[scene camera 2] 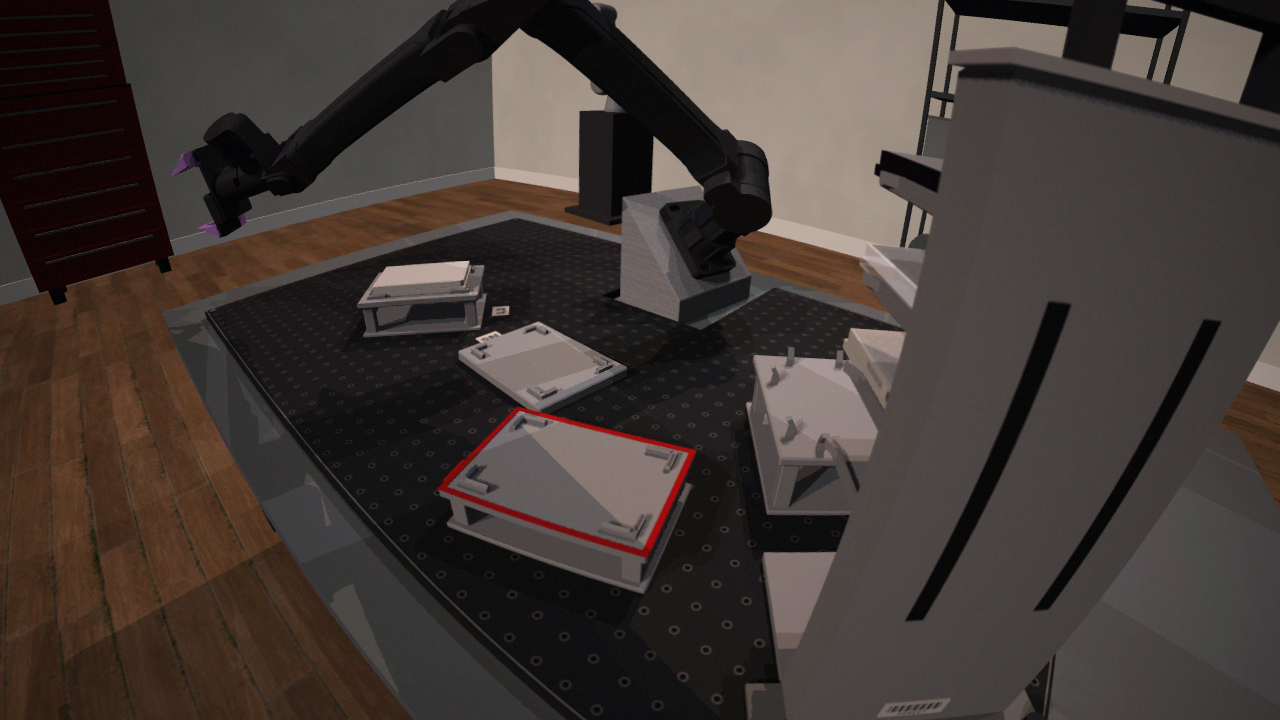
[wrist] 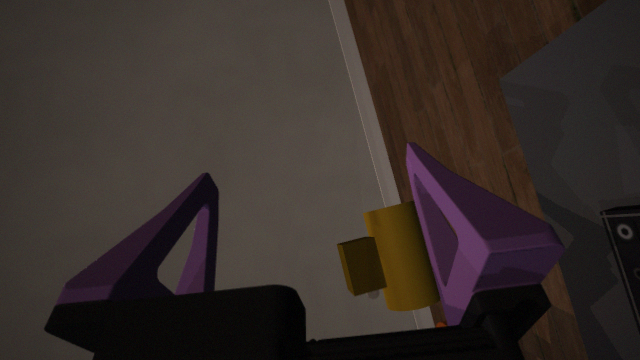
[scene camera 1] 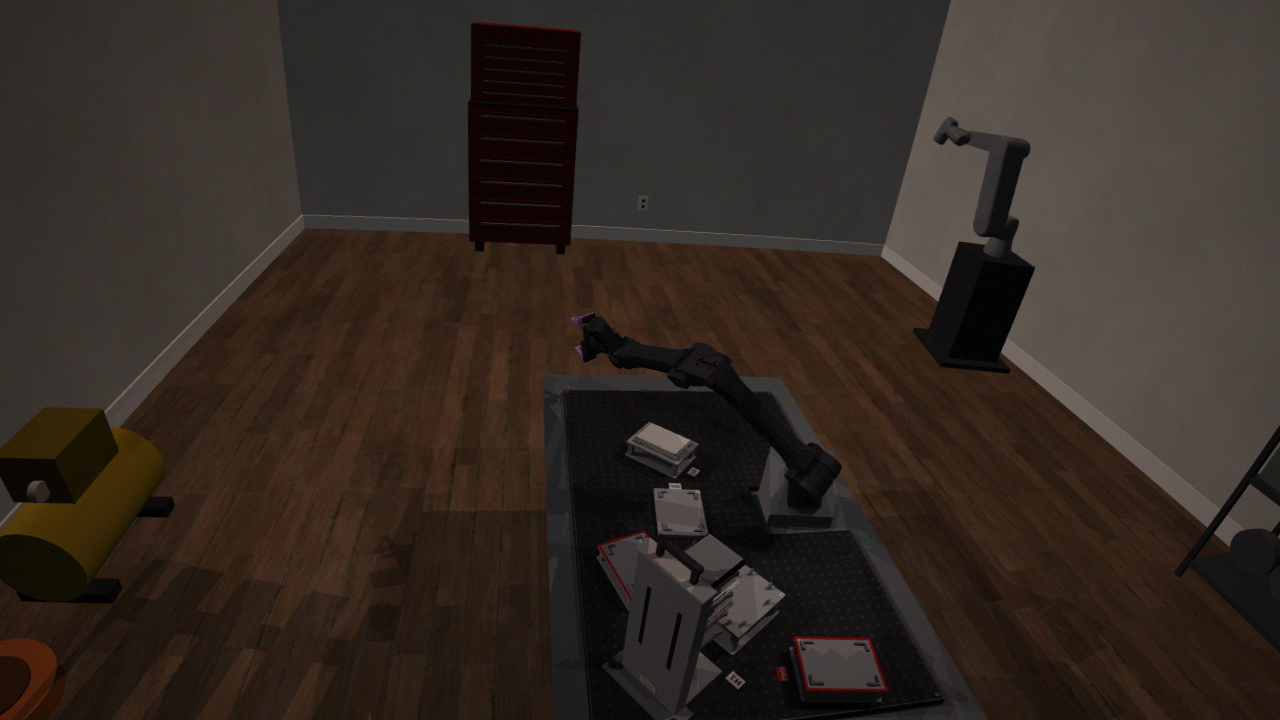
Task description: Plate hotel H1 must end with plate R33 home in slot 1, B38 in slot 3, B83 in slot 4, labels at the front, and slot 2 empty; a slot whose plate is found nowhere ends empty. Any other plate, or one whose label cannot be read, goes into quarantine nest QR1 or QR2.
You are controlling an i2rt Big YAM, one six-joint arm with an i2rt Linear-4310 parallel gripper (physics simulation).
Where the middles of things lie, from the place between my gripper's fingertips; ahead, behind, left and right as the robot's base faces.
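Picture the grey nest [scene camera 2: 542, 369]: my hand is 33 cm past it, 57 cm to the right of it and 16 cm above it.
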